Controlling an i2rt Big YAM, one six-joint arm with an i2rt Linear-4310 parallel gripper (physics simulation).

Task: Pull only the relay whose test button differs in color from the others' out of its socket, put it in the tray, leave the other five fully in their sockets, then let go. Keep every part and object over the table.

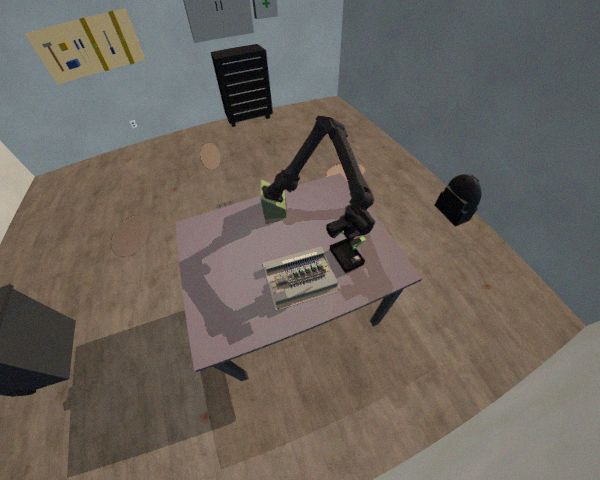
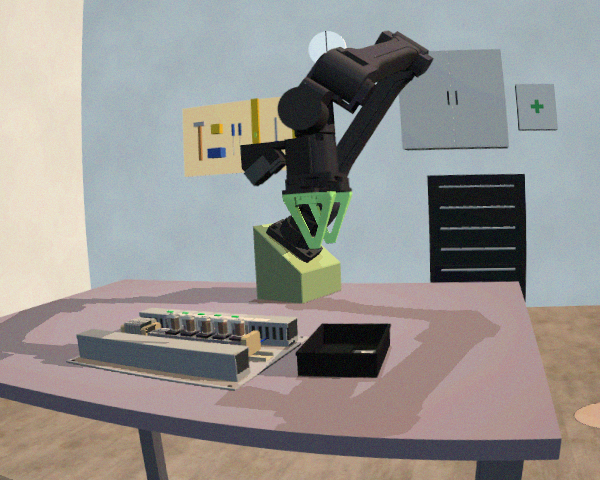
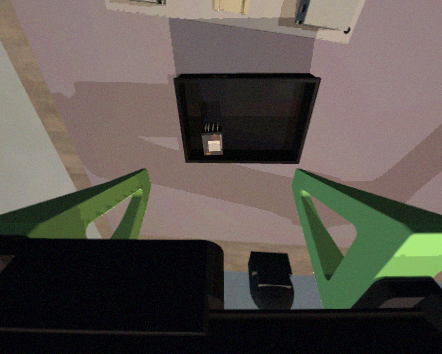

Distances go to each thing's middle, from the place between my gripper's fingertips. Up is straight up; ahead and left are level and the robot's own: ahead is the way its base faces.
Labels:
My gripper is now 2 cm short of the panel plate [image 2: 256, 367], 24 cm to the left of it and 17 cm above it.

